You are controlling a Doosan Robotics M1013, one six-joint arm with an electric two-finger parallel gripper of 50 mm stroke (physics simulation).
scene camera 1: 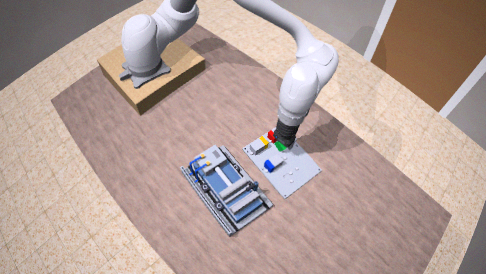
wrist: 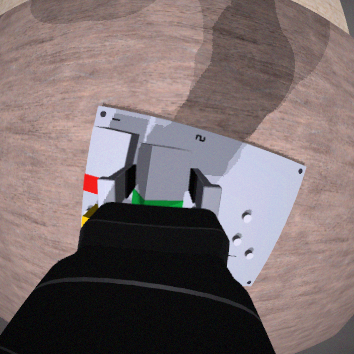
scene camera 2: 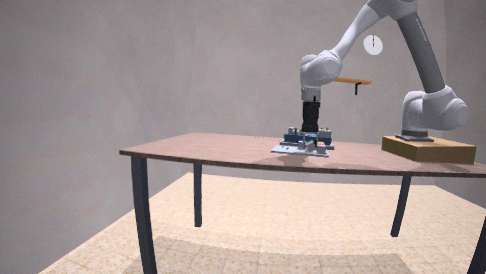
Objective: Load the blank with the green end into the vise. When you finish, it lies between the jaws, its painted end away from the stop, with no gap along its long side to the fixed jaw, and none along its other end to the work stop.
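The blank with the green end (scene camera 1: 280,146) (scene camera 2: 309,142) (wrist: 167,172) is on the grey plate (scene camera 1: 306,172) (scene camera 2: 286,149) (wrist: 272,185); in the scene camera 2 view its green end looks slanted. My gripper (scene camera 1: 286,143) (scene camera 2: 310,140) (wrist: 162,177) is open, its fingers on either side of this blank, with a gap on each side in the wrist view. The gripper body hides part of the green end there. The vise (scene camera 1: 246,201) (scene camera 2: 326,136) stands beside the plate, with no blank between its jaws.
The red-ended blank (scene camera 1: 272,136) (wrist: 112,150) lies close beside the left finger in the wrist view. The yellow-ended blank (scene camera 1: 258,146) and the blue-ended blank (scene camera 1: 270,165) are also on the plate. Small white pegs (wrist: 247,216) stand on the plate. Blue hoses (scene camera 1: 197,164) are at one vise end.
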